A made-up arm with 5 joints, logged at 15 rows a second.
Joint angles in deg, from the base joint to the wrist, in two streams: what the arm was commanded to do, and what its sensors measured. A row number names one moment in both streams.
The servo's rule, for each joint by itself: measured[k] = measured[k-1] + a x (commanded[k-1-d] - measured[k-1]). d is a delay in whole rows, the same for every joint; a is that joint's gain. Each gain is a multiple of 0.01, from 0.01 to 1. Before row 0 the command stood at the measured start. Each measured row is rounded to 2 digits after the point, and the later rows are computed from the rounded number. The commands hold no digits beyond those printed.
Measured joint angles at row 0: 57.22, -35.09, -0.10, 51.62, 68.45
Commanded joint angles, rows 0 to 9: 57.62, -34.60, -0.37, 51.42, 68.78; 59.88, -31.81, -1.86, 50.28, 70.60; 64.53, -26.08, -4.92, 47.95, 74.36; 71.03, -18.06, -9.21, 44.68, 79.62; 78.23, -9.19, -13.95, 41.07, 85.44; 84.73, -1.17, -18.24, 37.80, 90.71; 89.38, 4.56, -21.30, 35.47, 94.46; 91.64, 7.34, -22.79, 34.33, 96.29; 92.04, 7.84, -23.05, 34.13, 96.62; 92.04, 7.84, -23.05, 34.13, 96.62
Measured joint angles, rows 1 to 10: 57.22, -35.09, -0.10, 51.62, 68.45; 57.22, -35.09, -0.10, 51.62, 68.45; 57.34, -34.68, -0.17, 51.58, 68.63; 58.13, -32.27, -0.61, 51.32, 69.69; 60.11, -27.07, -1.73, 50.65, 72.21; 63.50, -19.50, -3.67, 49.46, 76.21; 68.07, -10.84, -6.34, 47.78, 81.19; 73.23, -2.72, -9.43, 45.78, 86.33; 78.24, 3.40, -12.52, 43.72, 90.72; 82.39, 6.71, -15.19, 41.84, 93.73
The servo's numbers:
d 2
a 0.31 0.84 0.26 0.20 0.54

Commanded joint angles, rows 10 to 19: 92.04, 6.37, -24.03, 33.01, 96.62; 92.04, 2.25, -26.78, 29.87, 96.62; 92.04, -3.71, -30.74, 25.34, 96.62; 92.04, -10.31, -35.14, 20.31, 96.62; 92.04, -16.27, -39.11, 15.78, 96.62; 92.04, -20.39, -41.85, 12.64, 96.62; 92.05, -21.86, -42.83, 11.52, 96.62; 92.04, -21.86, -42.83, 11.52, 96.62; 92.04, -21.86, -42.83, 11.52, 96.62; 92.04, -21.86, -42.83, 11.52, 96.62
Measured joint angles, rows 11 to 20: 85.38, 7.66, -17.23, 40.30, 95.29; 87.44, 7.81, -18.74, 39.07, 96.01; 88.87, 6.60, -20.12, 37.86, 96.34; 89.85, 2.95, -21.85, 36.26, 96.49; 90.53, -2.64, -24.16, 34.08, 96.56; 91.00, -9.08, -27.01, 31.33, 96.59; 91.32, -15.12, -30.16, 28.22, 96.61; 91.54, -19.55, -33.20, 25.10, 96.62; 91.70, -21.49, -35.70, 22.38, 96.62; 91.81, -21.80, -37.55, 20.21, 96.62
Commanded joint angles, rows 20 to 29: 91.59, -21.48, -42.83, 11.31, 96.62; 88.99, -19.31, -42.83, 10.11, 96.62; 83.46, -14.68, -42.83, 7.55, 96.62; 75.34, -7.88, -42.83, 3.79, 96.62; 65.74, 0.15, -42.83, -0.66, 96.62; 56.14, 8.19, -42.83, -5.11, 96.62; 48.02, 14.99, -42.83, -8.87, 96.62; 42.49, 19.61, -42.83, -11.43, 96.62; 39.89, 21.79, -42.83, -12.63, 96.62; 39.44, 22.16, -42.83, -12.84, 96.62
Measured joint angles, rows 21 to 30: 91.88, -21.85, -38.92, 18.47, 96.62; 91.93, -21.86, -39.94, 17.08, 96.62; 91.82, -21.54, -40.69, 15.93, 96.62; 90.94, -19.67, -41.25, 14.77, 96.62; 88.62, -15.48, -41.66, 13.33, 96.62; 84.50, -9.10, -41.96, 11.42, 96.62; 78.68, -1.33, -42.19, 9.00, 96.62; 71.69, 6.67, -42.36, 6.18, 96.62; 64.35, 13.66, -42.48, 3.17, 96.62; 57.57, 18.66, -42.57, 0.25, 96.62
